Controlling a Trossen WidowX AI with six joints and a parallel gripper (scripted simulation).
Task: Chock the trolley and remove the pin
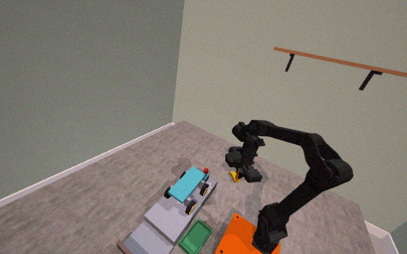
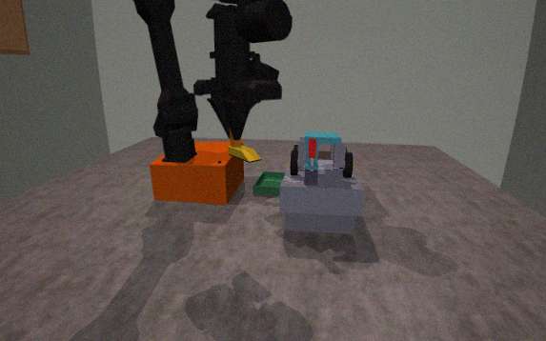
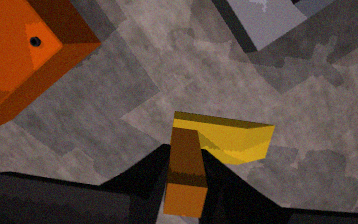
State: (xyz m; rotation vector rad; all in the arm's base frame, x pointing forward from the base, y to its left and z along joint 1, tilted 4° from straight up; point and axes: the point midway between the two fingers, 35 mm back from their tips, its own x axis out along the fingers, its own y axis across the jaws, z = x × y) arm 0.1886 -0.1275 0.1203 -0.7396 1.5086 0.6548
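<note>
My gripper tip is now 20 mm short of the yellow chock, 10 mm to the left of it and 10 mm above it. From my gripper tip the other things lie so: grey ramp 140 mm ahead, 170 mm to the left, 130 mm below; red-headed stop pin 130 mm ahead, 50 mm to the left, 40 mm below; trolley 140 mm ahead, 160 mm to the left, 60 mm below.
</note>
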